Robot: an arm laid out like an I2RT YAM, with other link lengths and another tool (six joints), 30 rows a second.
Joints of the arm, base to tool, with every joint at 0 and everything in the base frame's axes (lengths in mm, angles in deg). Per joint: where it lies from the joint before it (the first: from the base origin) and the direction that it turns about. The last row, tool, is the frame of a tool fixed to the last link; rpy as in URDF.
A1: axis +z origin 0 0 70.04
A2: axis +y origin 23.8 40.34 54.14
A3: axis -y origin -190.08 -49.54 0
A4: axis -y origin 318.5 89.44 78
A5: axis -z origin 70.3 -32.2 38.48
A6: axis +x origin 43.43 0 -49.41
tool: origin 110 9 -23 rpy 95.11 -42.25 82.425
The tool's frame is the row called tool.
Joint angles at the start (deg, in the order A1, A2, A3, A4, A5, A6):
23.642, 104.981, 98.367, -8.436, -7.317, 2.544
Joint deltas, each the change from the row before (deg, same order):
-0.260, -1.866, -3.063, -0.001, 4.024, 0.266
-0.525, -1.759, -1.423, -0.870, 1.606, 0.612
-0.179, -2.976, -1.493, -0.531, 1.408, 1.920
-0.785, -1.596, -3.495, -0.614, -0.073, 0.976
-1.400, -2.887, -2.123, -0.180, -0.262, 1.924
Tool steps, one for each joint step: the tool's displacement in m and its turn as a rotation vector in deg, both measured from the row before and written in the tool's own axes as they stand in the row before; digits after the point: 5 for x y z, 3 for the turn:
-0.01719, 0.00132, -0.00244, -2.141, -3.855, 0.659
-0.00732, 0.00616, -0.00573, -1.057, -1.852, 0.892
0.00335, 0.01067, -0.01274, -1.605, -0.384, 2.121
-0.01994, -0.00812, -0.00007, 1.277, -2.327, 1.101
-0.00535, 0.01253, -0.00922, -0.961, -0.242, 2.458

